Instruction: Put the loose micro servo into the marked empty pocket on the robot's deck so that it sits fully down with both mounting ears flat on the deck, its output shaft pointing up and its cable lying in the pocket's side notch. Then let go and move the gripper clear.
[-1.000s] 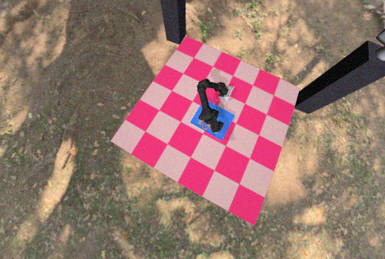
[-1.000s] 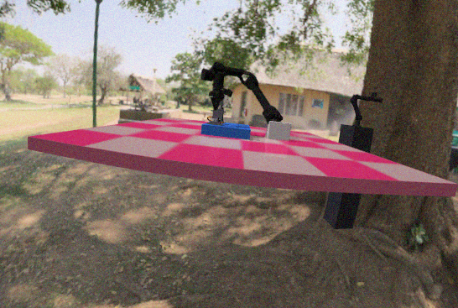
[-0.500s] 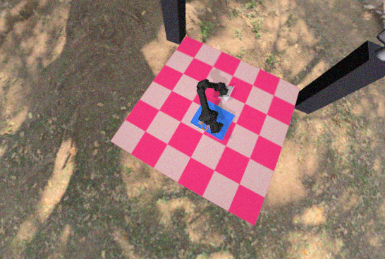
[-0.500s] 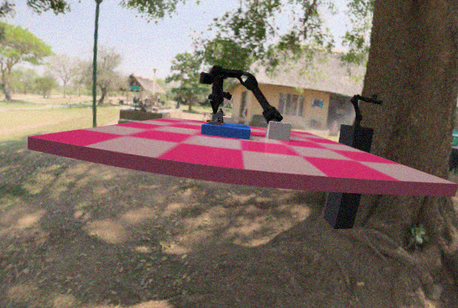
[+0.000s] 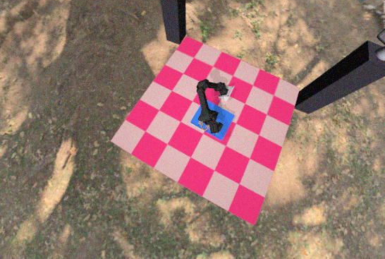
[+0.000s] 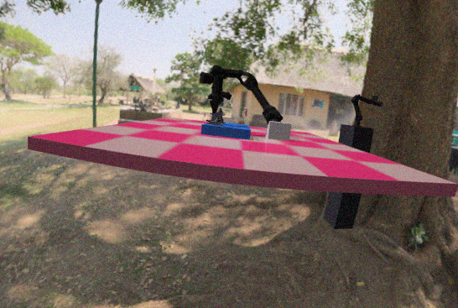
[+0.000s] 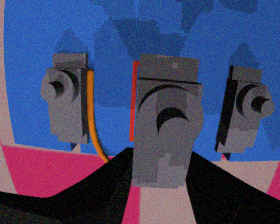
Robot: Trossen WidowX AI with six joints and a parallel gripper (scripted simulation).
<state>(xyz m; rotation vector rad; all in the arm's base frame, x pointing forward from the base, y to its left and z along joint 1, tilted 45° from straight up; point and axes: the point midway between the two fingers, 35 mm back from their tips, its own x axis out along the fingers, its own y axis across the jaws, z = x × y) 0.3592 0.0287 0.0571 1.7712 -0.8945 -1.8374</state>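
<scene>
My gripper tip is 12 cm past the blue robot deck, 8 cm above it and 2 cm to the right of it.
</scene>
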